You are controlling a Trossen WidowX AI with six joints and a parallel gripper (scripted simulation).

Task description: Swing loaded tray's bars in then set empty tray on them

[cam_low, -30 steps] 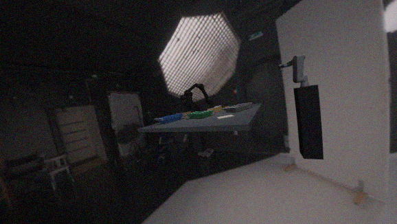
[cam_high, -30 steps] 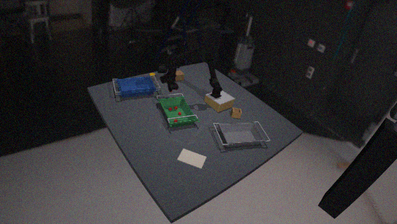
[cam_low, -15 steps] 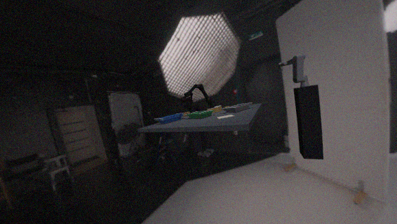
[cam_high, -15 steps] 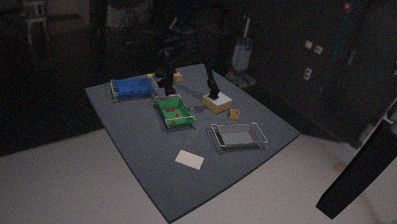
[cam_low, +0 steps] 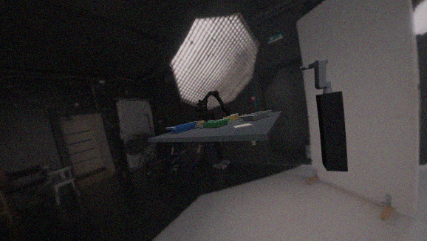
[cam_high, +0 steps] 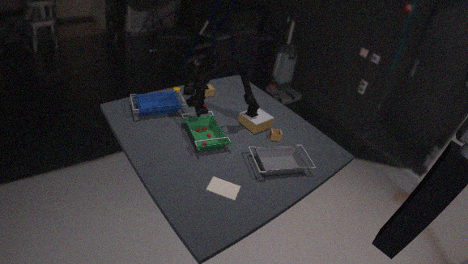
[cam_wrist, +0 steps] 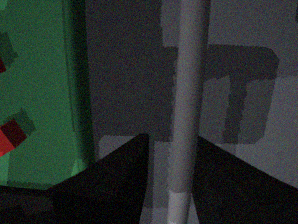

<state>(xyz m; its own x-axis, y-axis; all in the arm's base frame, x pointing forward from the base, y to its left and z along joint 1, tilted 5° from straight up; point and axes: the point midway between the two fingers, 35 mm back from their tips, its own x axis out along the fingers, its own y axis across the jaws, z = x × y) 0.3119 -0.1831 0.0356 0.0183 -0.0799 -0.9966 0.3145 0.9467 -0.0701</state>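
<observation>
My gripper tip is 58 cm to the right of the grey tray and 16 cm past it. Round my gripper tip: white card 53 cm to the left, 23 cm ahead, 4 cm below; then small tan box 39 cm to the left, 34 cm behind, 3 cm below.
</observation>
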